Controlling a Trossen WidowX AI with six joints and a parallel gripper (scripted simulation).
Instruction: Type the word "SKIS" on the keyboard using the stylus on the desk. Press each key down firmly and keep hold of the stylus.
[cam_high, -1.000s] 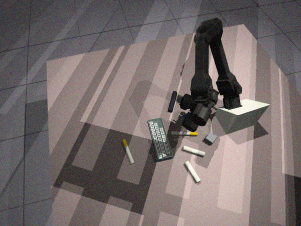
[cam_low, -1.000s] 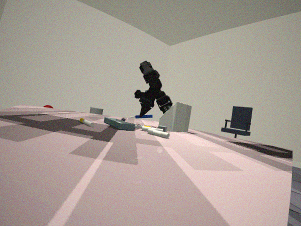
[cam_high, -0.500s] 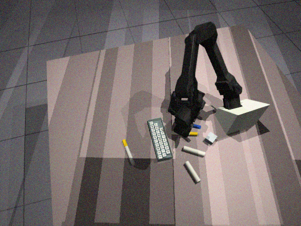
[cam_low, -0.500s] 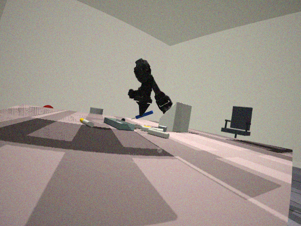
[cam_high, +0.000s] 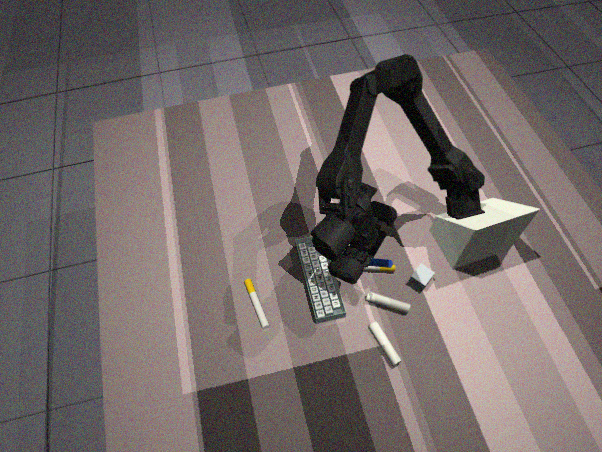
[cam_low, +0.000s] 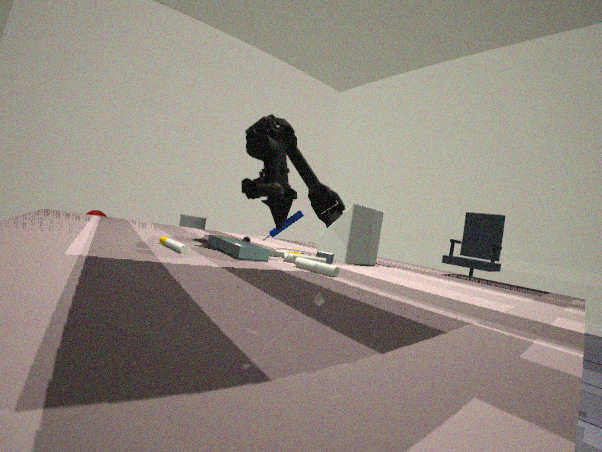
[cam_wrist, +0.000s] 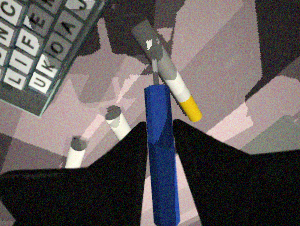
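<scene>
My gripper tip is 20 mm short of the grey stylus tip, 30 mm to the left of it and 30 mm above it. The rest, counted from my gripper tip: blue stylus (10 mm ahead, 10 mm to the right, 10 mm below); then grey block (120 mm behind, 40 mm to the left, 60 mm below).
</scene>
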